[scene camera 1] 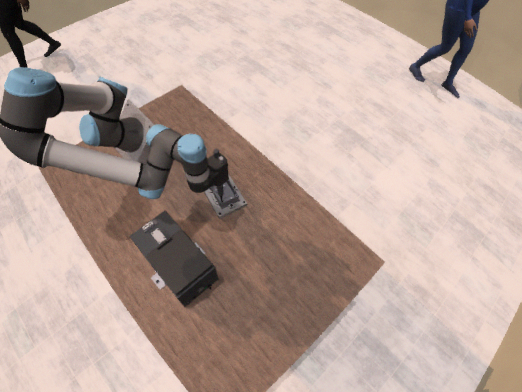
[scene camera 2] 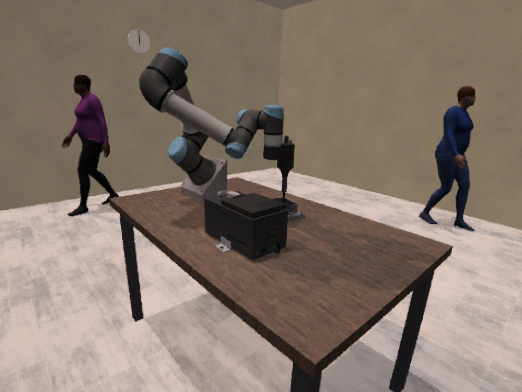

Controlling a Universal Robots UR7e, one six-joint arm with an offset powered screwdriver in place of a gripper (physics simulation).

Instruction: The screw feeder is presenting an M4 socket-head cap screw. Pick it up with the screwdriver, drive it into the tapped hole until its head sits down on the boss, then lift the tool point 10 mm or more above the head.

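The screwdriver, my gripper, is upright over the grey plate with the raised boss part. Its thin bit reaches down to the part in both views. Whether the tip touches it is too small to tell. The black screw feeder stands beside the plate, apart from the tool. The M4 screw and the tapped hole cannot be made out, so whether a screw is on the bit or in the hole cannot be told.
The brown wooden table carries the feeder, the plate and the arm's base. A small metal bracket sticks out from the feeder's side. A person in blue and another person are on the floor beyond the table.
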